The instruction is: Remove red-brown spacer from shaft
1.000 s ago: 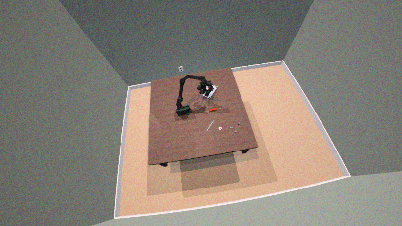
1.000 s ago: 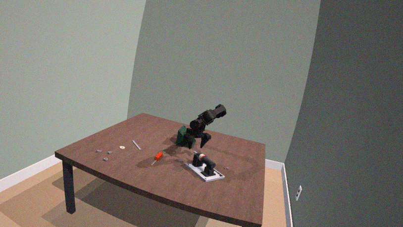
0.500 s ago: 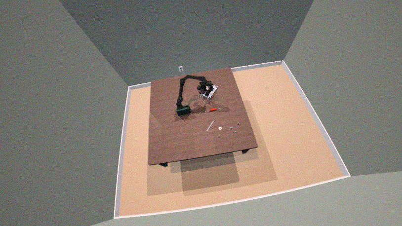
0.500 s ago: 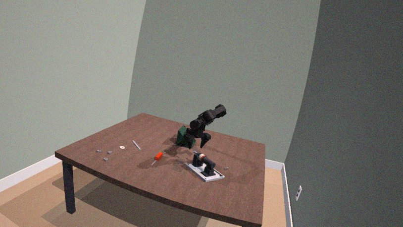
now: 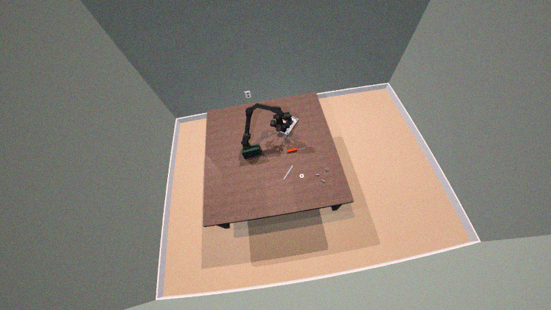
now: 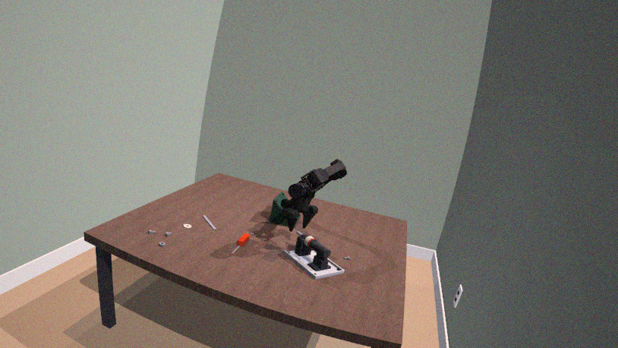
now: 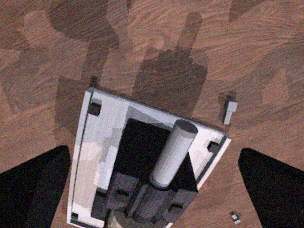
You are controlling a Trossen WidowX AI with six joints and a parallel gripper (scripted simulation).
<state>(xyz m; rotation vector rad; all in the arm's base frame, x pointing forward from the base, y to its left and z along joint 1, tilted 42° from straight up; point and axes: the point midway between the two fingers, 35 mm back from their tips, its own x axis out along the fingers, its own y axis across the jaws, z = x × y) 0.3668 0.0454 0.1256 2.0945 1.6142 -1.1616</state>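
My gripper tip is 70 mm to the right of the shaft, 50 mm short of it and 20 mm above it. Round my gripper tip: red-brown spacer (80 mm to the left, 60 mm ahead, 20 mm below); orange-handled screwdriver (220 mm to the right, 100 mm ahead, 90 mm below).
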